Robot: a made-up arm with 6 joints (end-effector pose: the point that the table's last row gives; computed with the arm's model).
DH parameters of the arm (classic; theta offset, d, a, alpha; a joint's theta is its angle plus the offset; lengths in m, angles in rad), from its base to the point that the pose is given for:
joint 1: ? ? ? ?
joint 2: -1.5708 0 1.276 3.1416
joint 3: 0 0 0 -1.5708
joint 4: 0 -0.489 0 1.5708
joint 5: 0 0.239 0 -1.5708
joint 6: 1.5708 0 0 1.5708
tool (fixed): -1.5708 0 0 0
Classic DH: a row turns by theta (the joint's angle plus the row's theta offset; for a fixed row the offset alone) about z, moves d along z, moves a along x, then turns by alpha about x.
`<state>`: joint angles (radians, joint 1 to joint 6).
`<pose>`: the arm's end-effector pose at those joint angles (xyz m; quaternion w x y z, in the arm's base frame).
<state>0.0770 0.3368 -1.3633 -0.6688 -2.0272 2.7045</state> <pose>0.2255 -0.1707 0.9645 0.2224 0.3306 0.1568 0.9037</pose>
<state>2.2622 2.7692 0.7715 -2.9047 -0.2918 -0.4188</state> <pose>-0.3133 0.0142 -1.3844 0.6448 0.3217 0.5659 -0.4006</pose>
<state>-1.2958 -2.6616 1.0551 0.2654 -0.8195 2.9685</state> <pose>-0.4841 0.8666 -1.2244 0.5210 0.0805 -0.0810 0.8459</pose>
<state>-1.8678 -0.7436 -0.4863 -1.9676 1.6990 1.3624</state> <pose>0.1863 0.2931 1.0764 0.1986 -0.1644 0.2404 0.9358</pose>
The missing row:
joint 1: 0 0.226 0 -1.5708
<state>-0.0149 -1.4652 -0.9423 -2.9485 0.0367 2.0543</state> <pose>-0.8187 0.2468 0.5650 0.8755 0.4188 -0.2219 0.0946</pose>
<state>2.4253 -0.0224 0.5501 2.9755 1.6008 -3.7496</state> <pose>-0.4271 0.0593 1.7998 0.3580 -0.3546 0.4494 0.7377</pose>
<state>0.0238 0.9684 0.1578 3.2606 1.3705 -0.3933</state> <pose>1.3618 0.2698 0.5751 0.0238 -0.4657 0.1836 0.8654</pose>
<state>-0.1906 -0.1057 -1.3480 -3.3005 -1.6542 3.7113</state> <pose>0.1026 0.2206 1.0442 0.9223 -0.2802 -0.1475 -0.2216</pose>
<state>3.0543 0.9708 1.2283 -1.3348 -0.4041 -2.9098</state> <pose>-1.5743 0.1939 0.8463 0.0124 -0.1692 0.8540 -0.4919</pose>
